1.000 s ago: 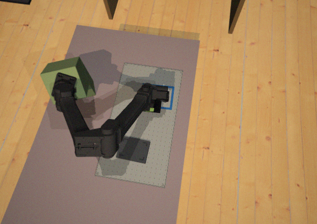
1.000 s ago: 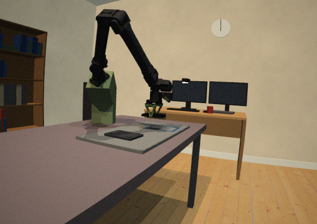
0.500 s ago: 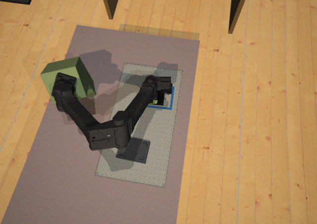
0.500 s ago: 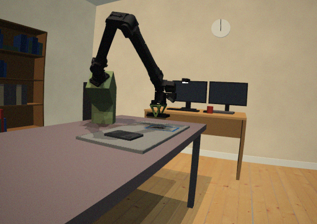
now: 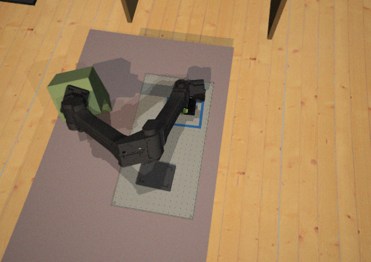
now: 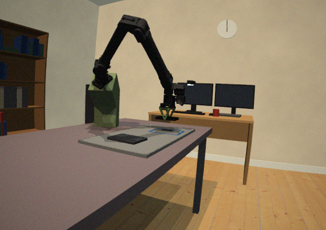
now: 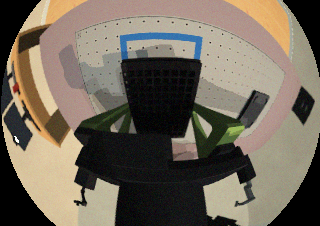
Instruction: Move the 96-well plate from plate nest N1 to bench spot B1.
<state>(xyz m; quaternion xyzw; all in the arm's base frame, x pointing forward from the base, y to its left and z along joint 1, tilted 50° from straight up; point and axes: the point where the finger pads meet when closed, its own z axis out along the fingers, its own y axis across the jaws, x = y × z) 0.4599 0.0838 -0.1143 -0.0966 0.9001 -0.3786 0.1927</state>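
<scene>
My hand is right at the black 96-well plate. The rest, counted from my hand: dark plate nest N1 (330 mm to the right, 80 mm below, 80 mm behind).
</scene>
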